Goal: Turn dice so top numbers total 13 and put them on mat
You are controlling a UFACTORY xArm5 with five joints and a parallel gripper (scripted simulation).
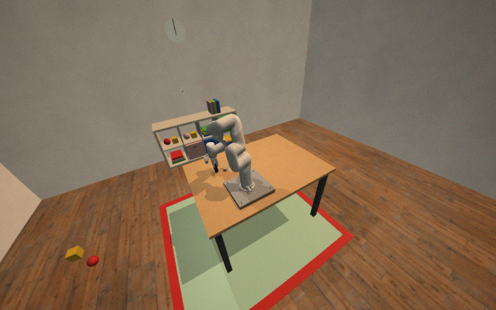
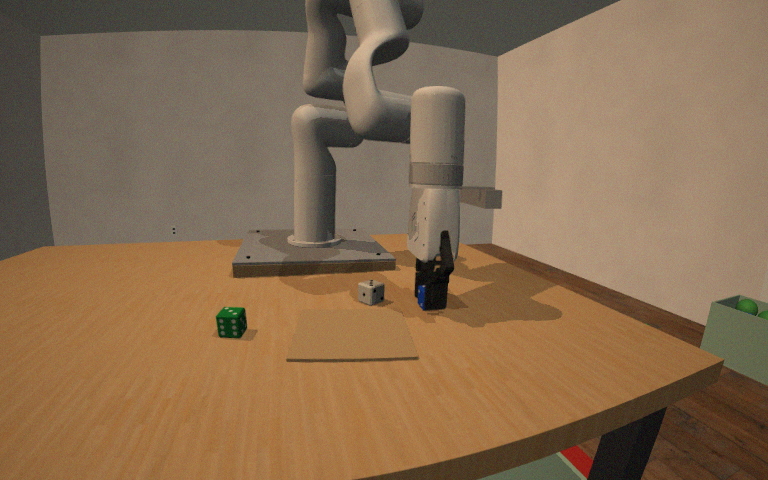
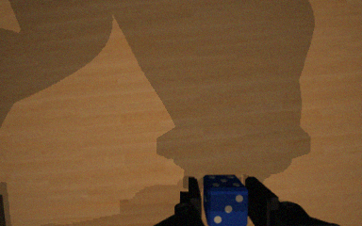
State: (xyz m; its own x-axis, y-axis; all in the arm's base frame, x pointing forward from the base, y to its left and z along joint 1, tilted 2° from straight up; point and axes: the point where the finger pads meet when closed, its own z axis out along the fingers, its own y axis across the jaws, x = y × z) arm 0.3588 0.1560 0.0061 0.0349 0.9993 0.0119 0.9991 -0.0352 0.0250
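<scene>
Right now my hand is 10 mm above the blue die. Round my hand: green die 270 mm to the right, 50 mm ahead, 10 mm below; then white die 80 mm to the right, 40 mm behind, 10 mm below; then tan mat 120 mm to the right, 70 mm ahead, 20 mm below.
</scene>
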